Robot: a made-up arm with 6 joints. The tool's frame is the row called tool. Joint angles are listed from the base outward.
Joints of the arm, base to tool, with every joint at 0 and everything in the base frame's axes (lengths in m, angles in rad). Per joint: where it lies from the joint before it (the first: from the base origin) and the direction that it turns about. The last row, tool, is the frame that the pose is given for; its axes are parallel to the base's.
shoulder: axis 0 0 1 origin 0.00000 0.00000 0.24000
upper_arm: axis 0 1 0 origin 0.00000 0.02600 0.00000
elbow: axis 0 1 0 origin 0.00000 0.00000 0.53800
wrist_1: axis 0 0 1 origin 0.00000 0.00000 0.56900
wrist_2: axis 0 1 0 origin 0.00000 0.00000 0.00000
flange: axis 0 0 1 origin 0.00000 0.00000 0.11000
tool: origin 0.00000 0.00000 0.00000
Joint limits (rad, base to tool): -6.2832..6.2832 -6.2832..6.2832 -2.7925..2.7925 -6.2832..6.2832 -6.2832..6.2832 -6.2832..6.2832
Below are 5 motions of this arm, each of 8 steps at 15 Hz.
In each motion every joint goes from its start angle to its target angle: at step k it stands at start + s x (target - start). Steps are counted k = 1, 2, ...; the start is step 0. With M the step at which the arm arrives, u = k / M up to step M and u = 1 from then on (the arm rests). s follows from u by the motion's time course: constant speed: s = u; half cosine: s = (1 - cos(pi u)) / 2; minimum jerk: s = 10 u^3 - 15 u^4 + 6 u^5.
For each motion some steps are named. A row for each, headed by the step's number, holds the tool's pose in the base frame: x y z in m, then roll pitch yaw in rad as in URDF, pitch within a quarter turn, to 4 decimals.
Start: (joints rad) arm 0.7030 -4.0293 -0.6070 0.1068 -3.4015 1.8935
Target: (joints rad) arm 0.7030 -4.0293 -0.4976 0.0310 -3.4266 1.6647
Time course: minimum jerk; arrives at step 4
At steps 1, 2, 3, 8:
1: 0.6495 0.5882 -0.1683 -1.7480 0.1959 2.2129
2: 0.6475 0.5855 -0.1893 -1.7132 0.1379 2.2354
3: 0.6449 0.5821 -0.2100 -1.6792 0.0786 2.2544
8: 0.6441 0.5811 -0.2154 -1.6704 0.0630 2.2588

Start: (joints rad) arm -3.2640 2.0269 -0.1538 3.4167 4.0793 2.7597
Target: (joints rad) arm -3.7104 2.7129 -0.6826 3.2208 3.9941 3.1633
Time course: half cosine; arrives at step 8
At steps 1, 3, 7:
1: -0.9285 0.0804 -0.2436 2.3936 -0.7041 0.5628
3: -0.8466 0.1793 -0.3453 2.4741 -0.8562 0.3488
7: -0.5681 0.3108 -0.5354 2.9586 -1.1642 -0.4240

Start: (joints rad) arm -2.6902 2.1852 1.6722 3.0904 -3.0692 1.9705
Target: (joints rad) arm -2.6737 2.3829 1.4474 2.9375 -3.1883 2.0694
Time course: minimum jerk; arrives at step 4
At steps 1, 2, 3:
1: -0.1037 -0.0789 -0.4221 -0.5957 0.2856 2.4112
2: -0.0865 -0.0716 -0.4615 -0.6041 0.3554 2.4948
3: -0.0667 -0.0635 -0.4988 -0.6075 0.4242 2.5812

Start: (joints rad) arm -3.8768 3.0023 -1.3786 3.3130 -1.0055 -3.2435
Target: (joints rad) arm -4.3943 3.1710 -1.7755 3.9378 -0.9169 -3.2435
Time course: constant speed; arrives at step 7
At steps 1, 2, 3, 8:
1: -0.5115 0.4643 -0.3962 2.8974 0.5637 -0.8586
2: -0.4761 0.4892 -0.3738 2.7865 0.6009 -0.9977
3: -0.4389 0.5109 -0.3504 2.6701 0.6314 -1.1413
8: -0.2782 0.5622 -0.2470 2.1712 0.6765 -1.7345

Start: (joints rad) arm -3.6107 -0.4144 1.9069 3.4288 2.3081 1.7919
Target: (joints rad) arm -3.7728 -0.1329 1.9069 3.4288 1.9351 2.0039
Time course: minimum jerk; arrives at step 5
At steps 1, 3, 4, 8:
1: -0.2518 0.1278 0.8462 0.8140 0.1193 1.2769
3: -0.3393 0.2241 0.7988 0.4378 0.1411 1.3019
4: -0.3695 0.2683 0.7700 0.2890 0.1805 1.3141
8: -0.3756 0.2784 0.7629 0.2565 0.1917 1.3163

